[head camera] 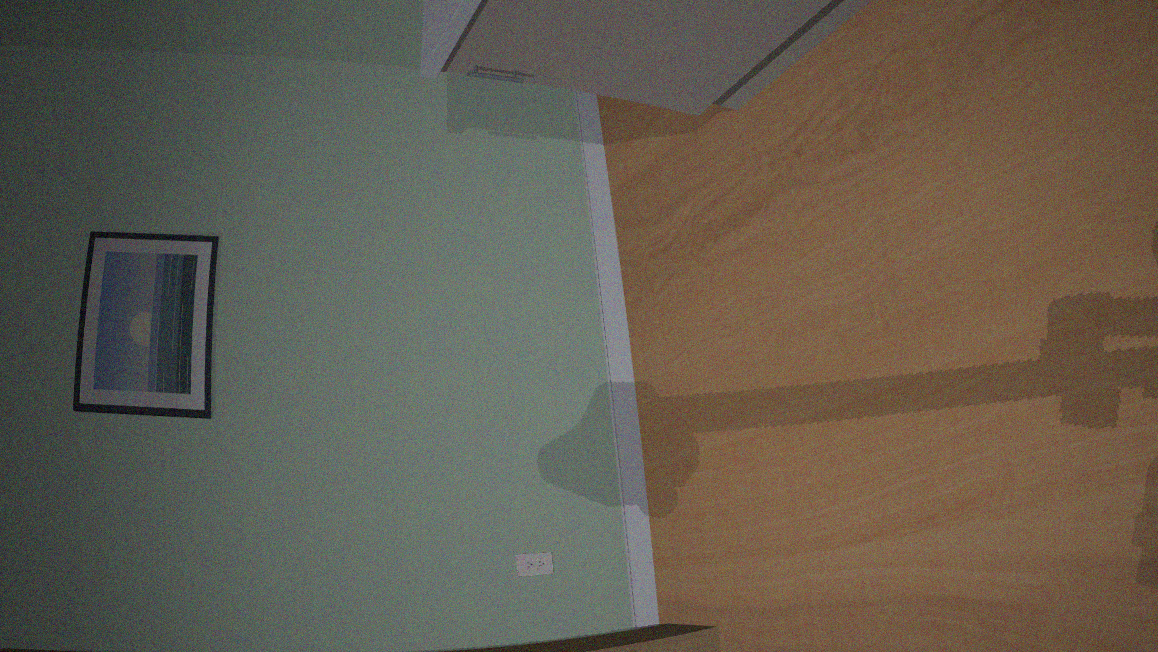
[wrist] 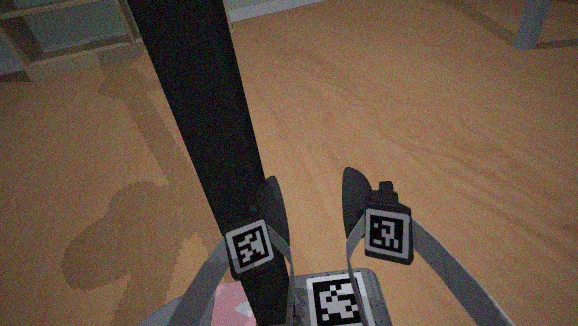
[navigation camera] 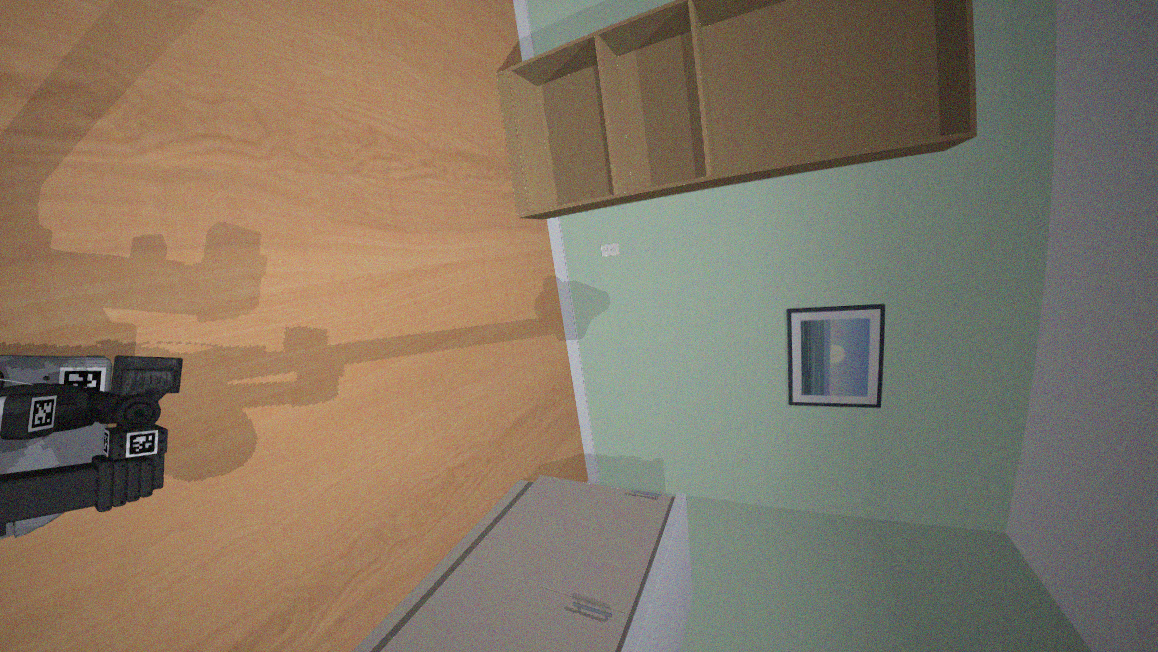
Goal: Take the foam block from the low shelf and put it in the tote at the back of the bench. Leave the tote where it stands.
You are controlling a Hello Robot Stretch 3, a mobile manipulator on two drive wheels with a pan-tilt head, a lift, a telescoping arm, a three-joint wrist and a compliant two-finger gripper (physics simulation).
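Places are measured from the robot's base along level axes (x right, y ahead, z up), in millimetres.
Where they show: gripper, between the fingertips: point(wrist: 312, 196).
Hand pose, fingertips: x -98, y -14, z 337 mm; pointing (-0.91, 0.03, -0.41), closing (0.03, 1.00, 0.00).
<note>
After its pixels a point has its place.
The foam block and the tote do not show in any view. My gripper point(wrist: 312, 196) @[y -14, x -98, z 337 mm] is open in the wrist view, with its two dark fingertips apart and wooden floor visible between them. The black mast stands close beside the left finger. Part of a light wooden shelf unit point(wrist: 65, 62) @[y -1309, x -1827, z 59 mm] shows at the upper left of the wrist view, well beyond the gripper; no block is visible on the part that shows. A grey leg point(wrist: 531, 25) @[y 868, x -1113, z 86 mm] stands at the upper right of the wrist view; what it carries is out of view.
A brown bookcase point(navigation camera: 526, 161) @[y 1143, x 1618, z 100 mm] stands against the green wall in the navigation view. A grey cabinet point(head camera: 599, 40) @[y -627, x 1518, z 558 mm] point(navigation camera: 559, 550) @[y -697, x 1315, z 501 mm] with handles stands farther along that wall. A framed picture point(head camera: 144, 323) @[y 65, x 2293, z 1584 mm] point(navigation camera: 836, 356) @[y 66, x 2293, z 1592 mm] hangs between them. My black mast point(wrist: 200, 100) @[y -67, x -116, z 400 mm] crosses the wrist view.
</note>
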